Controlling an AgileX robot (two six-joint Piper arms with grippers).
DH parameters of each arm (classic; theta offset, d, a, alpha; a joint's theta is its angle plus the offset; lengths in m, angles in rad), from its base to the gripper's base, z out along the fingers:
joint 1: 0 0.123 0 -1.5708
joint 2: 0.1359 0 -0.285 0
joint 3: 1.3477 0 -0.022 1.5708
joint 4: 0 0.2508 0 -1.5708
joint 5: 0 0 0.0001 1.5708
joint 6: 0 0.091 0 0
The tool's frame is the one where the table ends.
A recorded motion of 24 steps. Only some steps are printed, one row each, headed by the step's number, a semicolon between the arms.
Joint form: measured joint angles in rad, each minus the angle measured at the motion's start. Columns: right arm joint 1, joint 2, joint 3, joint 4, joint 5, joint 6; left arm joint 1, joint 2, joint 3, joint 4, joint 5, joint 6.
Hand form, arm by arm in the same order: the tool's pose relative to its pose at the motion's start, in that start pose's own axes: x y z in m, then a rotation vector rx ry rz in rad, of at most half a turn. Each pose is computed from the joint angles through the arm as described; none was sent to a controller.
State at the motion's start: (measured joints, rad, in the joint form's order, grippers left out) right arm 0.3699 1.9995 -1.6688 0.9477 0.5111 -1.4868; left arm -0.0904 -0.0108 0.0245 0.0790 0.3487 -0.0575
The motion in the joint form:
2: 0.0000 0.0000 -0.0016 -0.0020 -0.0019 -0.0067; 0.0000 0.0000 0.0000 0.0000 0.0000 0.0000
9: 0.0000 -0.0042 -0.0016 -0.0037 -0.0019 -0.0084; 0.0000 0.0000 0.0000 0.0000 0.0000 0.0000
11: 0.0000 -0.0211 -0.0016 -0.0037 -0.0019 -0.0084; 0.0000 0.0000 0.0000 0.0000 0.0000 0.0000
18: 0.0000 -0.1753 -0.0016 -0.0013 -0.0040 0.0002; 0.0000 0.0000 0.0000 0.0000 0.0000 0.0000
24: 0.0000 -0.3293 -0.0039 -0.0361 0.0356 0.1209; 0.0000 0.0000 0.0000 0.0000 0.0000 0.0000
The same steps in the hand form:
2: -0.0004 -0.0004 -0.0001 0.0028 -0.0004 -0.0091; 0.0000 0.0000 0.0000 0.0000 0.0000 0.0000
9: -0.0018 -0.0006 -0.0016 0.0051 -0.0027 -0.0139; 0.0000 0.0000 0.0000 0.0000 0.0000 0.0000
11: -0.0076 -0.0015 -0.0077 0.0140 -0.0154 -0.0206; 0.0000 0.0000 0.0000 0.0000 0.0000 0.0000
18: -0.0572 -0.0051 -0.0661 0.0965 -0.1333 -0.0709; 0.0000 0.0000 0.0000 0.0000 0.0000 0.0000
24: -0.0978 0.0020 -0.1293 0.1315 -0.2335 -0.0454; 0.0000 0.0000 0.0000 0.0000 0.0000 0.0000

